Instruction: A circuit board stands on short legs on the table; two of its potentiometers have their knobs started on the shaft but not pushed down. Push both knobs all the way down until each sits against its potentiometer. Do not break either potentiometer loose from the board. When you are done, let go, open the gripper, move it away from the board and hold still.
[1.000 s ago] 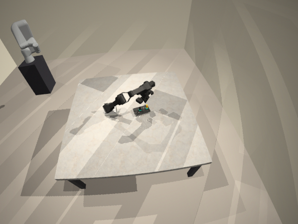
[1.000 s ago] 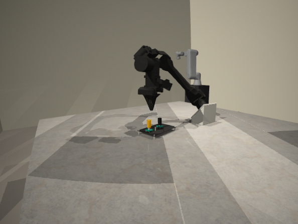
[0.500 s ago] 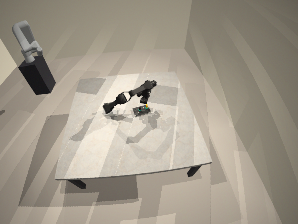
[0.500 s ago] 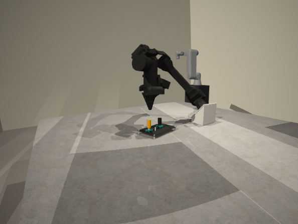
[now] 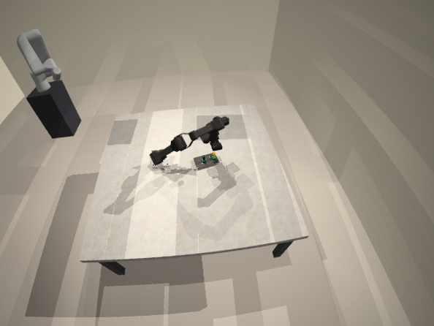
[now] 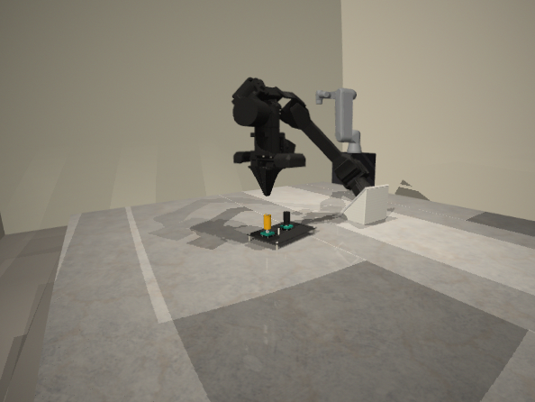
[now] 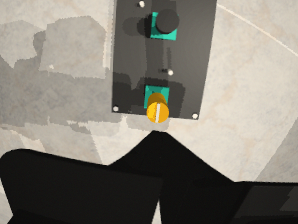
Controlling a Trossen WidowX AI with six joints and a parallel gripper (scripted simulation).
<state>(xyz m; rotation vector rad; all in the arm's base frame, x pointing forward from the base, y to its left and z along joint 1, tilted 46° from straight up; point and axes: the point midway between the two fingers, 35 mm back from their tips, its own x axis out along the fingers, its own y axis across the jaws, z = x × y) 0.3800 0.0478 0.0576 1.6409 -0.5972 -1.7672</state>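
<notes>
Now: the orange knob 6 cm below my gripper tip. Also, from my gripper tip: green potentiometer 7 cm behind, 1 cm to the right, 8 cm below; black knob 7 cm behind, 1 cm to the right, 7 cm below.
</notes>
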